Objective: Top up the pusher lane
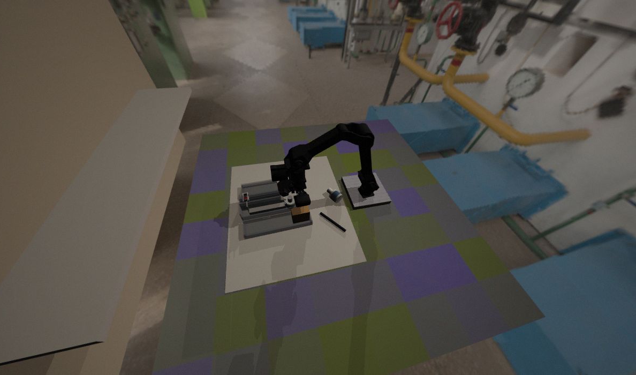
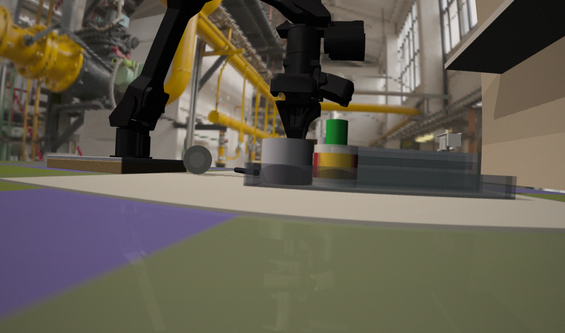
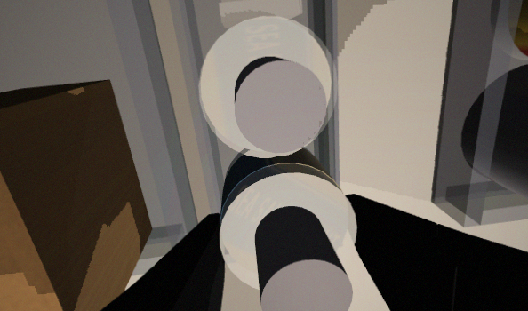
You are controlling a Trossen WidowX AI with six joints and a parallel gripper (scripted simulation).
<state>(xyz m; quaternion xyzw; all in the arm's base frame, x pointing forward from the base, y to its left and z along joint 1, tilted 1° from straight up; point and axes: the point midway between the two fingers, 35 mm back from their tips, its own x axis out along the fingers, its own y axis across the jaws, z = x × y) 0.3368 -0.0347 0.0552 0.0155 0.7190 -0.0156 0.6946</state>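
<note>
Now: the brown box 8 cm to the left of my gripper tip, 2 cm ahead of it and 1 cm below it. From my gripper tip the other things lie so: red mark (23 cm ahead, 5 cm to the right, 2 cm above); then black rod (14 cm to the left, 12 cm behind, 4 cm below); then grey cylinder (13 cm to the right, 2 cm below).
</note>
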